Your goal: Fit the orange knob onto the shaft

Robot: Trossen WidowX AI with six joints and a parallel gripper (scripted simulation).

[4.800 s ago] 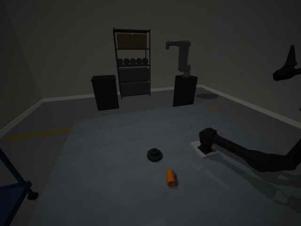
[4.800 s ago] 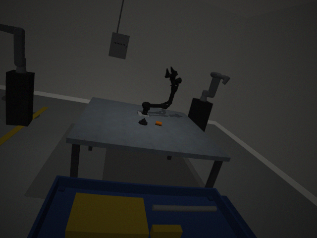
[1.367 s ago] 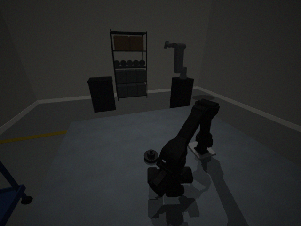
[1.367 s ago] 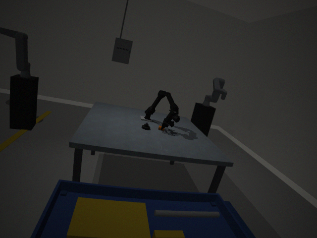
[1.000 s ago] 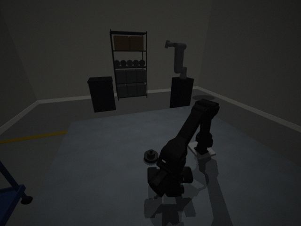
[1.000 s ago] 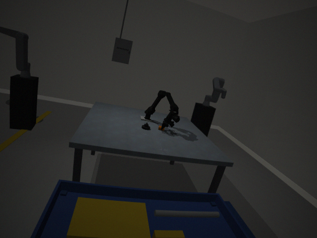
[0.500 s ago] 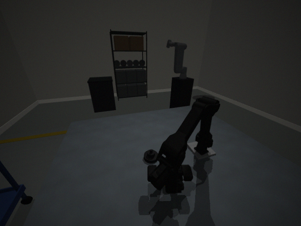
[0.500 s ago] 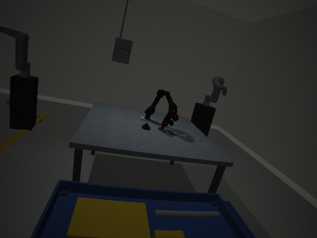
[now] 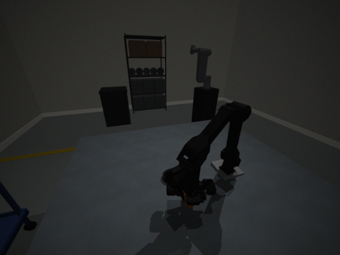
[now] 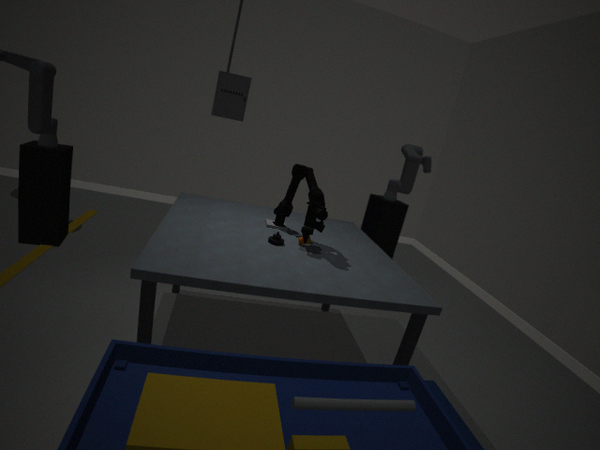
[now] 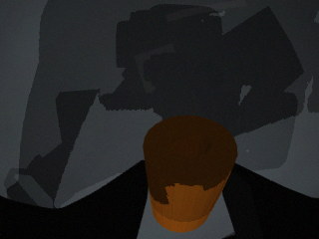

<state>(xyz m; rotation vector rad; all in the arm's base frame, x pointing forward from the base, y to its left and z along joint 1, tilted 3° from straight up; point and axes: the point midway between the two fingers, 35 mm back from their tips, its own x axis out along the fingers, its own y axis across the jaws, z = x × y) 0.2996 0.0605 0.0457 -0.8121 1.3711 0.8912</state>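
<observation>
The dark round pedestal lies 160 mm to the right of my gripper tip and 10 mm above it. Also, from my gripper tip: orange knob (10 mm above).
</observation>
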